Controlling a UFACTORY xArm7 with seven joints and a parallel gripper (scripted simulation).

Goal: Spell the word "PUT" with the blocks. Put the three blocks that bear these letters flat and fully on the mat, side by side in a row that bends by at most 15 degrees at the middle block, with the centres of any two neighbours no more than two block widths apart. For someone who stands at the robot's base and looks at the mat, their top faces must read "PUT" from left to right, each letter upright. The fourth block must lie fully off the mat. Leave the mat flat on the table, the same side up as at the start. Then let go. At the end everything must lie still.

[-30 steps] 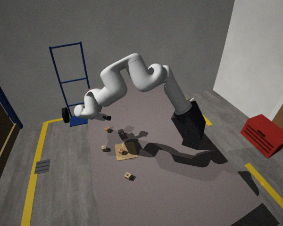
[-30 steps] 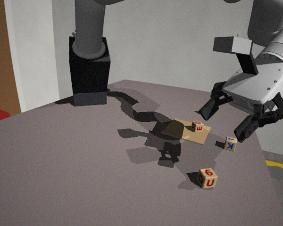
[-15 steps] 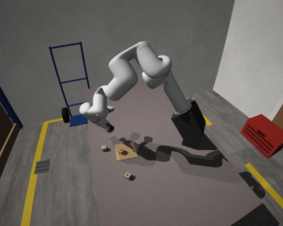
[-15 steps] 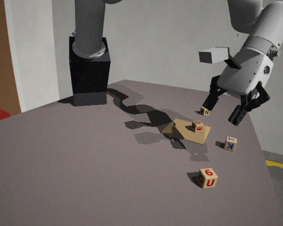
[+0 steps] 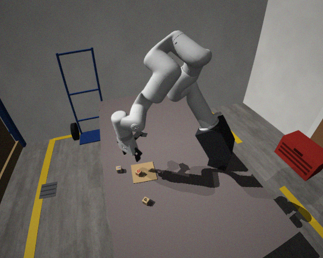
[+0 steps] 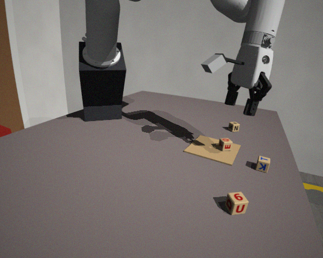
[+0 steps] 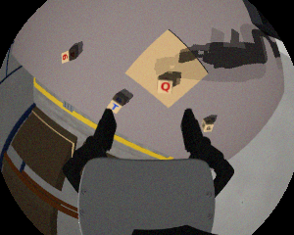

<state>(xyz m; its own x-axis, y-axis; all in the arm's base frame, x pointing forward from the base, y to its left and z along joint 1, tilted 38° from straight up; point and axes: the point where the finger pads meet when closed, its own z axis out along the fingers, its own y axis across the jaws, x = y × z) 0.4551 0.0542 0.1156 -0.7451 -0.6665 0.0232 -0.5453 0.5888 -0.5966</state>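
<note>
Now: the tan mat 5 cm behind my hand, 2 cm to the left of it and 15 cm below it.
</note>
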